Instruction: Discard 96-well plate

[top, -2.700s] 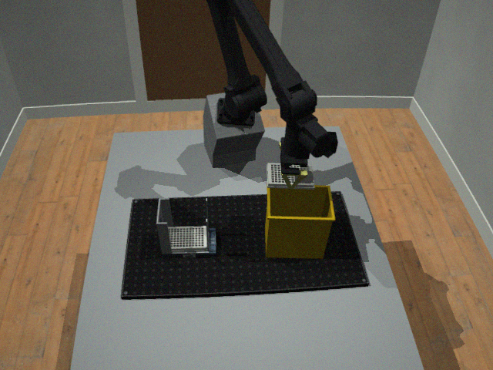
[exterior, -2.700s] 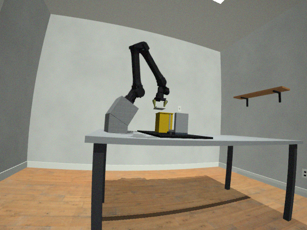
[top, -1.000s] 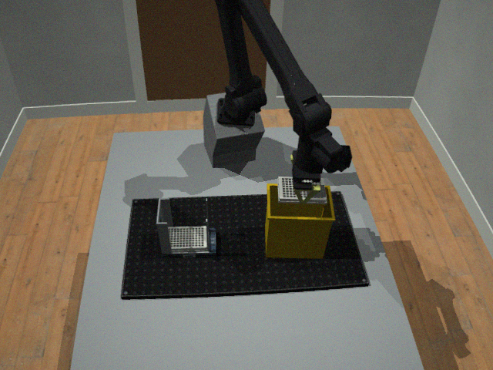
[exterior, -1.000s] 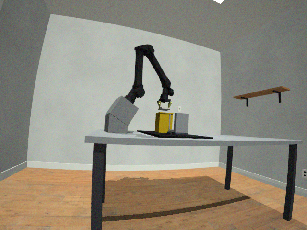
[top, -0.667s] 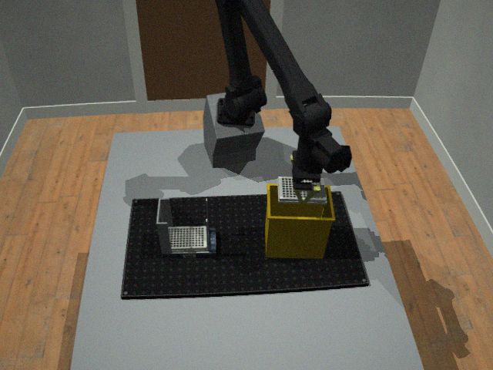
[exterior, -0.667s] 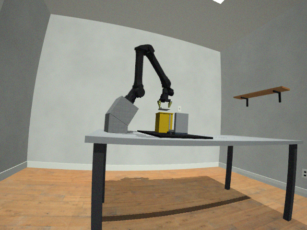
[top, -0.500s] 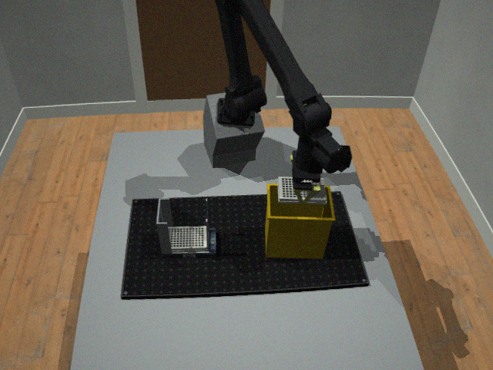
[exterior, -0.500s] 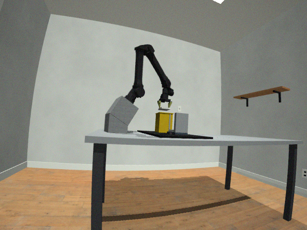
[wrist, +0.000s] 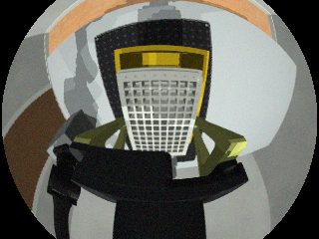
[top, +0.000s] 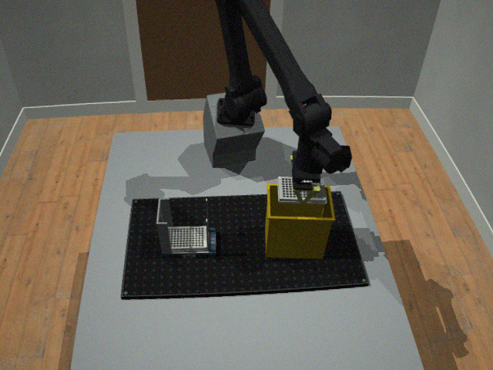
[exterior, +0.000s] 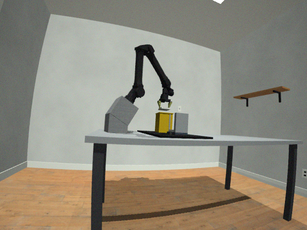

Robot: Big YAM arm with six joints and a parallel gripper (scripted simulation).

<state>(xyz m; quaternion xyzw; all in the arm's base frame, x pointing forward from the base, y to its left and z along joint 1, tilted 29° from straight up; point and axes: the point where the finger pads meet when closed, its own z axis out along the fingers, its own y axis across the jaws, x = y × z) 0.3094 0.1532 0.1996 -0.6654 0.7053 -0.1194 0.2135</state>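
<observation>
Right now the yellow plastics bin W1 is 13 cm below my hand.
</observation>
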